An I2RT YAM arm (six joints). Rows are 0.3 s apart.
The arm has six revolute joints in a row. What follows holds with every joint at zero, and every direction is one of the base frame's.
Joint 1 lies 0.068 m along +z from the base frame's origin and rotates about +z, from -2.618 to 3.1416 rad.
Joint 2 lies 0.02 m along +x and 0.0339 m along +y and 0.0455 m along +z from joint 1 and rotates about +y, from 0 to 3.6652 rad.
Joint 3 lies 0.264 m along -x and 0.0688 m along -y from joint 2 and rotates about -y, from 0 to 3.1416 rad.
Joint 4 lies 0.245 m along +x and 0.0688 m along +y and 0.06 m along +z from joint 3 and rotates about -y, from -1.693 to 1.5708 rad.
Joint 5 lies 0.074 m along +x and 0.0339 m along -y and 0.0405 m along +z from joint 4 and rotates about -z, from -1.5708 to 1.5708 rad.
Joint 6 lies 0.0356 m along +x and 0.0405 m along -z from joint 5 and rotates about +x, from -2.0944 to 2.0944 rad.
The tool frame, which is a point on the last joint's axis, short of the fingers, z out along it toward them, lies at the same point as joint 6; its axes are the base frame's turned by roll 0, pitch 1.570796 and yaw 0 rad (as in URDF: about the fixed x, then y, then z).
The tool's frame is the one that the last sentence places.
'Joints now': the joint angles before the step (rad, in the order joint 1, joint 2, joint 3, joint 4, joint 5, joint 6). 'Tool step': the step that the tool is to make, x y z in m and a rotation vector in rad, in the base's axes. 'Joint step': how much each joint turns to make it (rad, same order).
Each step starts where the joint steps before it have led.
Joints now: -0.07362 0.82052 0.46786 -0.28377 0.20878 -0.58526
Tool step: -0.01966 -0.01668 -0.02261 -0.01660 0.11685 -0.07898
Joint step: -0.11384 -0.04611 -0.06743 -0.08268 -0.00670 -0.04749
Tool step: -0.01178 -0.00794 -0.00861 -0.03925 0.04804 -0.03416
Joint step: -0.06293 -0.04119 -0.03569 -0.03220 0.01240 -0.05643
